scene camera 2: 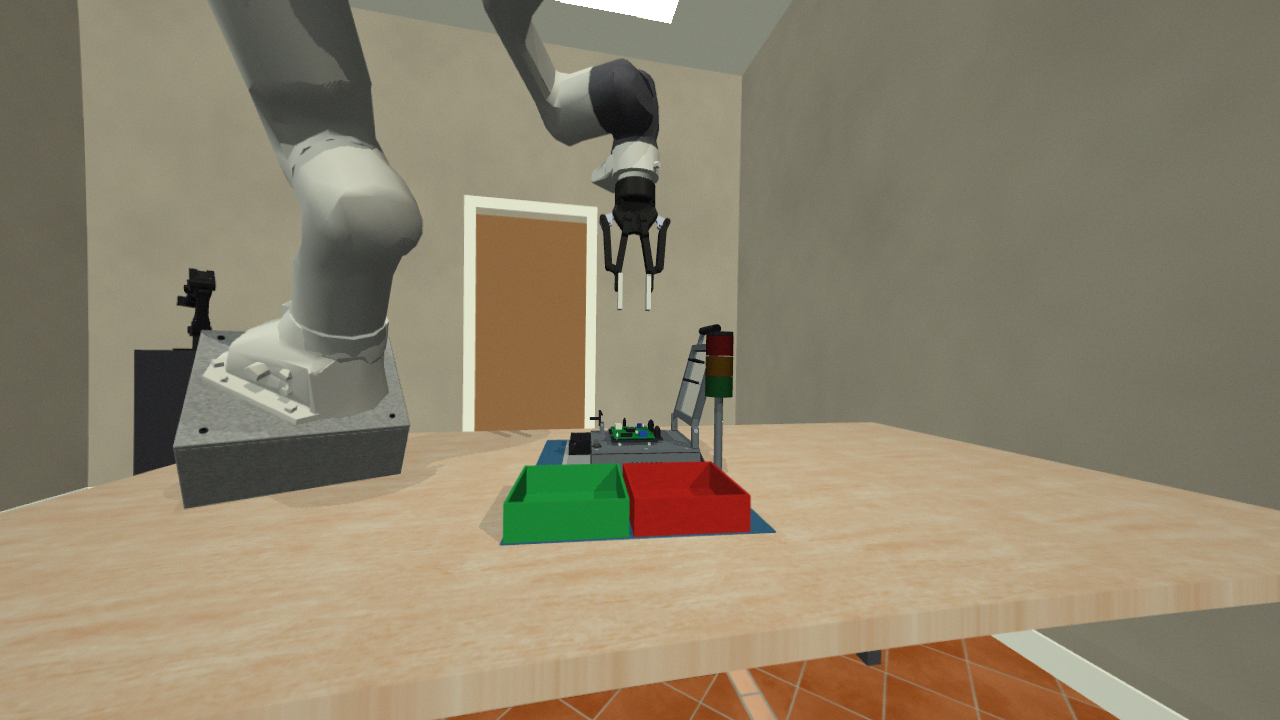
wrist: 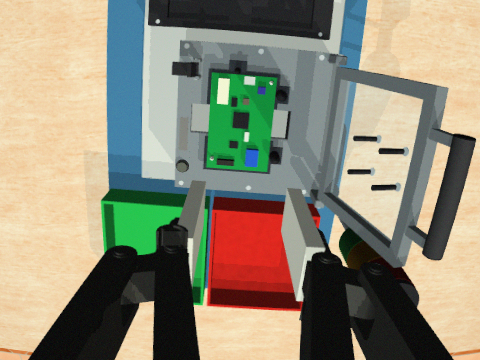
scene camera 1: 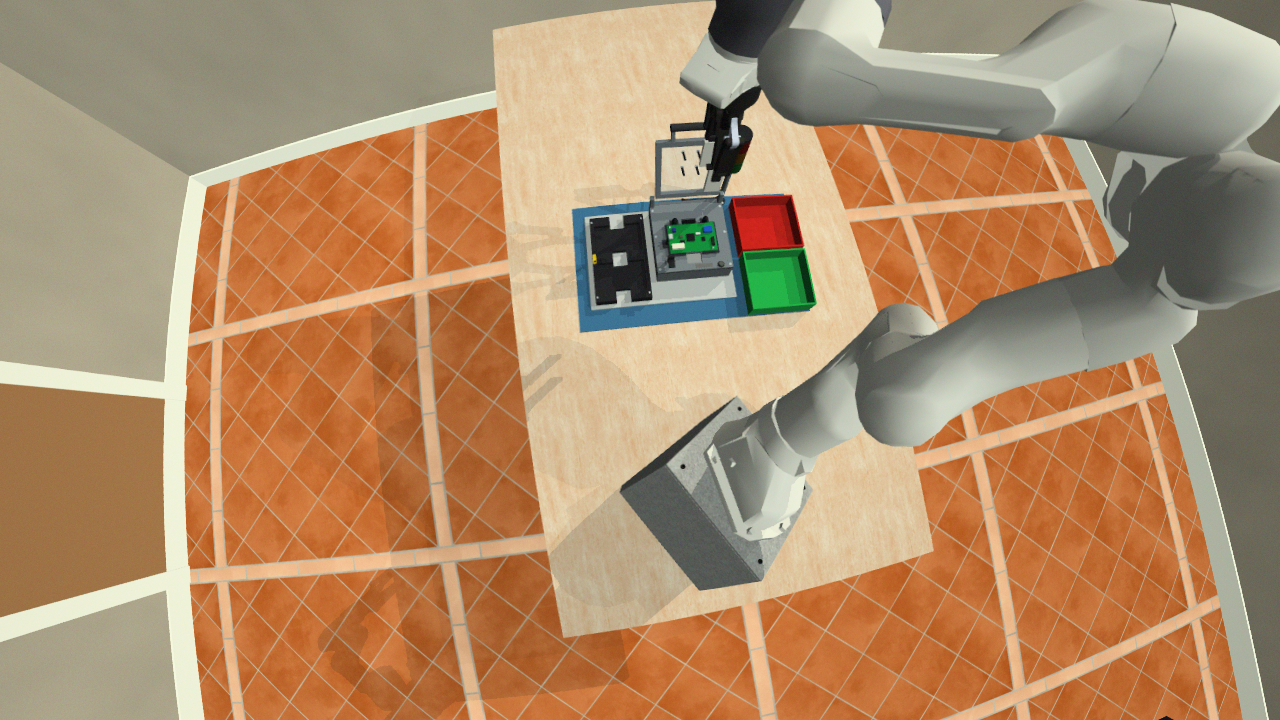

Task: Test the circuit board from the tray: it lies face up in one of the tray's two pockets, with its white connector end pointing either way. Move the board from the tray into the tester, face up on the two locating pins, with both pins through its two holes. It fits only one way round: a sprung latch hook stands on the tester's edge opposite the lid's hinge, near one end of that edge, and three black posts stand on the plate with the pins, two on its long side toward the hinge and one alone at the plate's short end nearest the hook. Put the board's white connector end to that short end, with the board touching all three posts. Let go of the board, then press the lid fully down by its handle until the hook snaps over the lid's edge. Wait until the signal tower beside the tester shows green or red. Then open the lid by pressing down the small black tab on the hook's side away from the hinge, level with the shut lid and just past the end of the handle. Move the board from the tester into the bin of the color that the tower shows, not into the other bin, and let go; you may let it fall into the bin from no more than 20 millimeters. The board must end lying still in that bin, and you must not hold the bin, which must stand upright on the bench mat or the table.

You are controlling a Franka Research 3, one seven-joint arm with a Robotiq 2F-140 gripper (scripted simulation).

Labels:
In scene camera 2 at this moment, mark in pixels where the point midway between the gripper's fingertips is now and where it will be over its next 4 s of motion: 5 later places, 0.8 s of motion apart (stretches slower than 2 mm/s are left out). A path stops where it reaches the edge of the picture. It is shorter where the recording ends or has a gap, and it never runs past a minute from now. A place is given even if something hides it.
My gripper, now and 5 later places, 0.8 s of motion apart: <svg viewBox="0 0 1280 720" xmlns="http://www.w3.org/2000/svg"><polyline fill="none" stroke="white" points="633,309 698,310 709,311 708,324 708,335 706,335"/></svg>

